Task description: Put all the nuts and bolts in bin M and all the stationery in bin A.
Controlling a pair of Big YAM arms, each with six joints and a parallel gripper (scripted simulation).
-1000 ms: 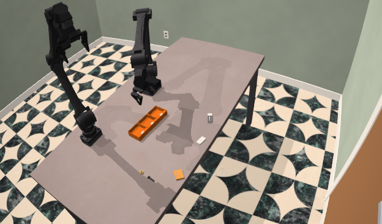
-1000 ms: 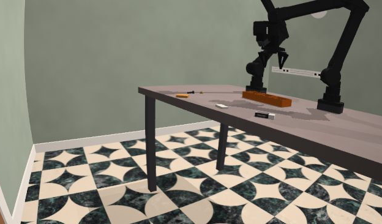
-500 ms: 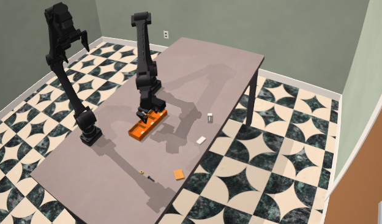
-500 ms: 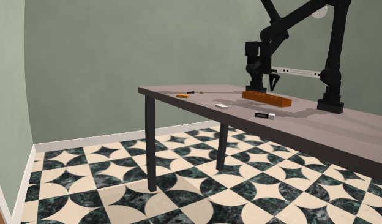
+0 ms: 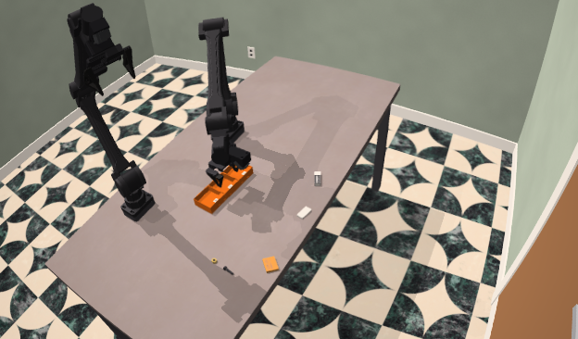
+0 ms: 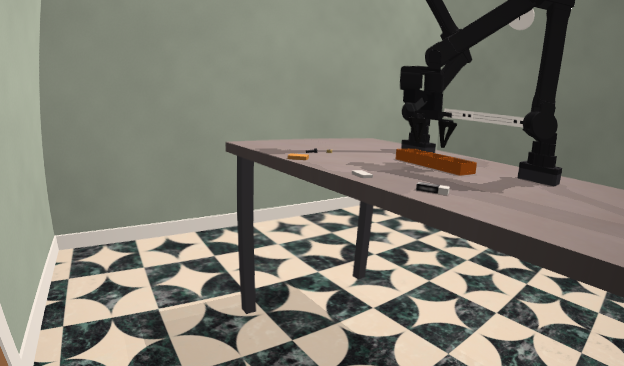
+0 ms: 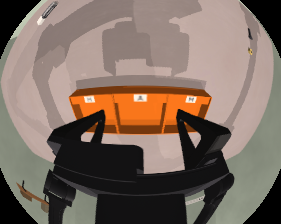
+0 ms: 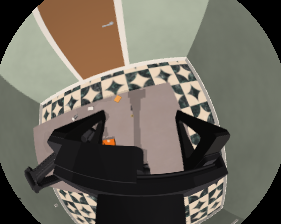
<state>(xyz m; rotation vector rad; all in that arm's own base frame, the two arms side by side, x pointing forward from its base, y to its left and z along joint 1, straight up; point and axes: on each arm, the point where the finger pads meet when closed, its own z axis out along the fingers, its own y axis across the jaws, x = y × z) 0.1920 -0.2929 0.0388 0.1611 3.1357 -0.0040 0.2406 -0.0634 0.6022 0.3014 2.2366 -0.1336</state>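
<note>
Now: the brass nut 27 cm to the right of my left hand, 17 cm ahead of it and 7 cm below it. The rest, counted from my left hand: orange double bin: 6 cm below, 3 cm behind; then sleeved eraser: 24 cm to the left, 23 cm ahead, 6 cm below; then white eraser: 29 cm ahead, 7 cm below, 6 cm to the left.
</note>
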